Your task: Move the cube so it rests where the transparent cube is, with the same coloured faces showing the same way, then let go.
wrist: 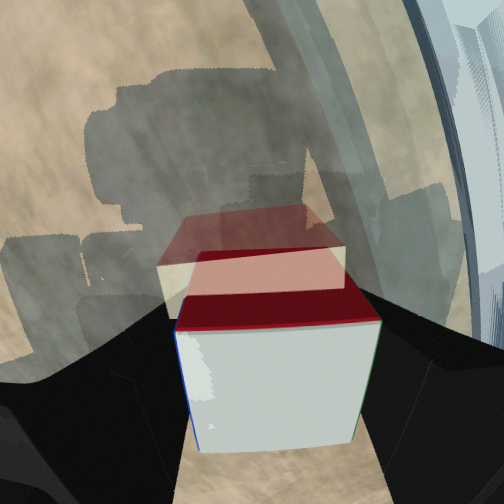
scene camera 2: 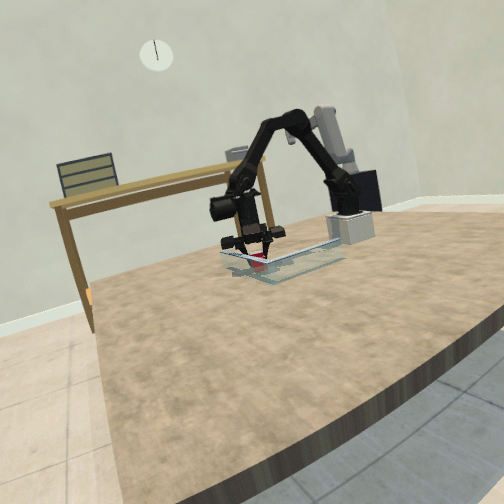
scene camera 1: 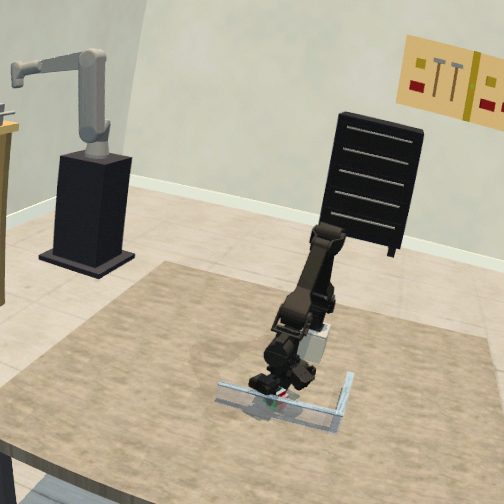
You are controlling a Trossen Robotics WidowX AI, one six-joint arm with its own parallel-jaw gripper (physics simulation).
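Note:
In the wrist view the cube [wrist: 275,375] has a white face toward the camera and a dark red top. It sits between my gripper's black fingers [wrist: 275,400], which press both its sides. The transparent cube [wrist: 255,255], with a pale red top, overlaps the cube's far edge, slightly offset to the left. In scene camera 1 my gripper [scene camera 1: 281,388] is low over the table inside the L-shaped grey frame [scene camera 1: 300,402], with a bit of red and green of the cube [scene camera 1: 279,400] showing under it. Scene camera 2 shows my gripper [scene camera 2: 254,247] over the red cube [scene camera 2: 257,259].
A black slatted rack [scene camera 1: 372,183] stands behind the table. A second grey arm on a black pedestal [scene camera 1: 89,200] stands at the far left. A wooden bench [scene camera 2: 150,195] runs behind the table in scene camera 2. The frame's raised rail curves along the right of the wrist view [wrist: 470,150].

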